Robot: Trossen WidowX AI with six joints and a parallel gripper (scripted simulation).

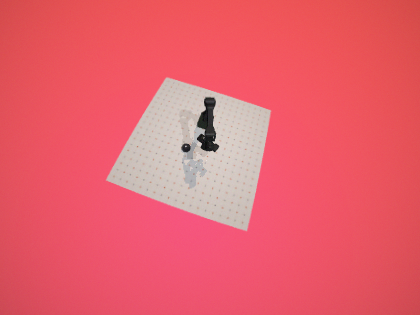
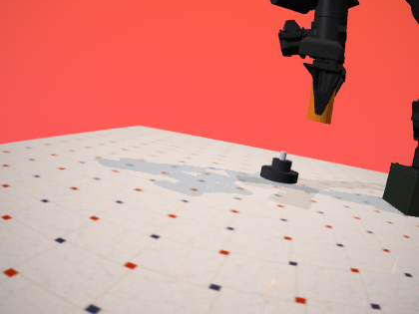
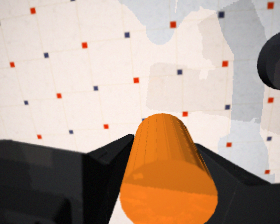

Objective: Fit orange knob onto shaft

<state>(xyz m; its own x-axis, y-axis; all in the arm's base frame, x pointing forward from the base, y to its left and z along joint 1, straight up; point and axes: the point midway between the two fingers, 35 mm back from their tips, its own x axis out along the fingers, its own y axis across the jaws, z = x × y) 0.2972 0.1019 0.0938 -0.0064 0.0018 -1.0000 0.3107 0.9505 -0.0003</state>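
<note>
The black round pedestal lies 20 mm ahead of my gripper tip, 190 mm to the right of it and 110 mm below it. Also, from my gripper tip: orange knob: 30 mm above.
</note>
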